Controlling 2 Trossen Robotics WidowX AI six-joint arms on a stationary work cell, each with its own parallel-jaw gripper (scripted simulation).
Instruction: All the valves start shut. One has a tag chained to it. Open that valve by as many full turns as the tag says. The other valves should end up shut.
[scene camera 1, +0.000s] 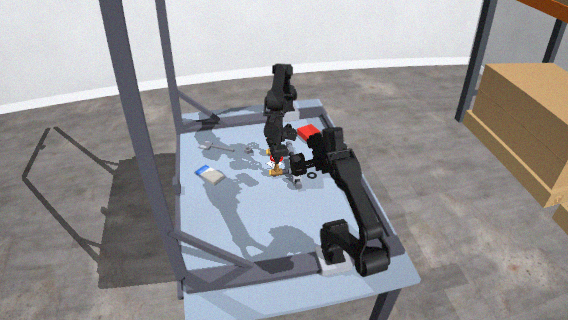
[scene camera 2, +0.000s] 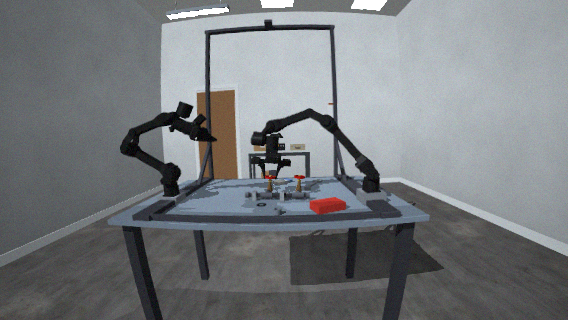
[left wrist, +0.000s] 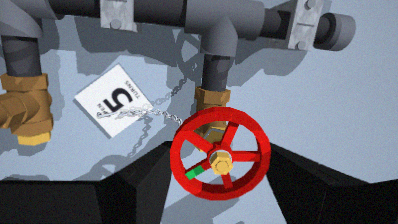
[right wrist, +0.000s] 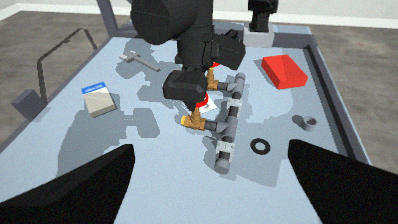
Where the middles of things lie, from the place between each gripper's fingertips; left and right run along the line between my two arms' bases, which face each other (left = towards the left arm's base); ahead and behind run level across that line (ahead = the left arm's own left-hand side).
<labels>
Right now the blue-and-beige box (right wrist: 97, 98) is 28 cm behind my left hand, 4 cm to the left of it and 11 cm below it. From my left hand the other things lie so: red block (right wrist: 284, 73) 20 cm ahead, 25 cm to the left, 10 cm below.
I see the blue-and-beige box 36 cm behind my right hand (scene camera 1: 308, 154), 31 cm to the left of it and 29 cm below it. Also, from my right hand: red block: 52 cm to the left, 28 cm below, 12 cm ahead.
</labels>
